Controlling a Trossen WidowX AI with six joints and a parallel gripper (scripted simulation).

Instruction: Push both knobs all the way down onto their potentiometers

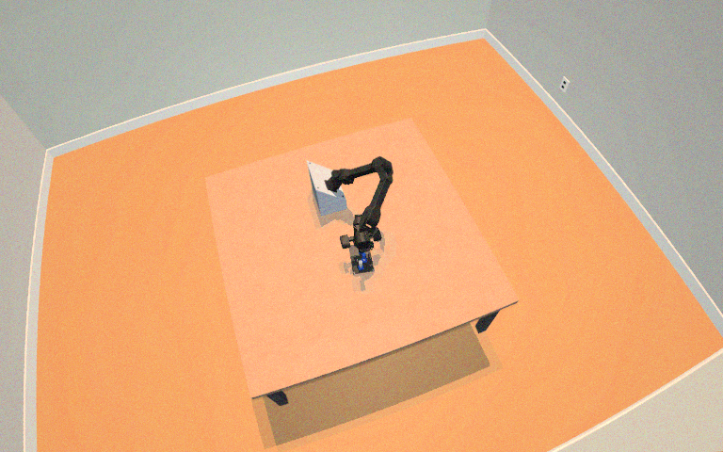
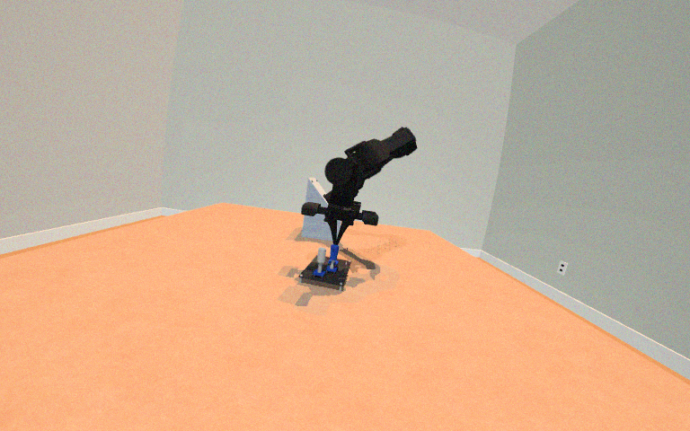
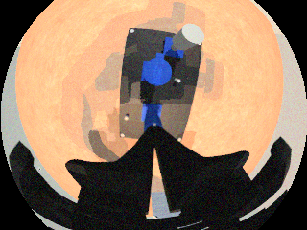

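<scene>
The blue knob is 50 mm ahead of my gripper tip.
</scene>
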